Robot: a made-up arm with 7 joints.
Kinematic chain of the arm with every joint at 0, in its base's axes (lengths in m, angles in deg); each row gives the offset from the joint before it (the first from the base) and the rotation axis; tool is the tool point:
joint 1: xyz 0 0 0.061 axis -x
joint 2: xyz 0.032 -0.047 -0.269 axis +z
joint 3: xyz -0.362 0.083 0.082 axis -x
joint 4: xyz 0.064 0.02 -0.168 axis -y
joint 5: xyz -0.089 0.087 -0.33 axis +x
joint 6: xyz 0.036 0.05 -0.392 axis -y
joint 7: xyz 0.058 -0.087 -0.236 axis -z
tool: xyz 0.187 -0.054 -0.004
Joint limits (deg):
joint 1: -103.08..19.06
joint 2: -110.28..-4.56
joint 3: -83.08..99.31
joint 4: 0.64..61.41
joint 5: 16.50..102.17
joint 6: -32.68..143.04
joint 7: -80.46..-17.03
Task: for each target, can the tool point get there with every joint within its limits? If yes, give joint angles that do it. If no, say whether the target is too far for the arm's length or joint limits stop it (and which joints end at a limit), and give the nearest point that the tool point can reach.
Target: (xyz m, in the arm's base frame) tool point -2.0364 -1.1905 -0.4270
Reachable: no: too far | nearest point -1.0074 -0.6546 -0.2758 | short by 1.170 m
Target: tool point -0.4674 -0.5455 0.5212
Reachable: no: joint limits stop it (at a limit: joint 2, joint 3, joint 4, joint 6, joint 7) | nearest point -0.2895 -0.5298 0.5080 | short by 0.179 m
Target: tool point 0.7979 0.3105 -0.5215
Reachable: yes | joints 6.84 -49.06 -31.15 22.60 35.31 30.66 -61.70
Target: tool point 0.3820 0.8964 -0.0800
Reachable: yes | joints -85.41 -48.35 43.11 42.09 61.12 18.61 -43.48
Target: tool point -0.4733 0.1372 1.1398
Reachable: no: joint limits stop it (at a limit: joint 1, joint 2, joint 4, joint 6, joint 7) | nearest point -0.2427 0.1415 1.1169 | short by 0.232 m
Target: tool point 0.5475 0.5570 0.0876
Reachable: yes | joints -40.23 -42.71 -3.76 42.26 88.12 28.98 -59.25
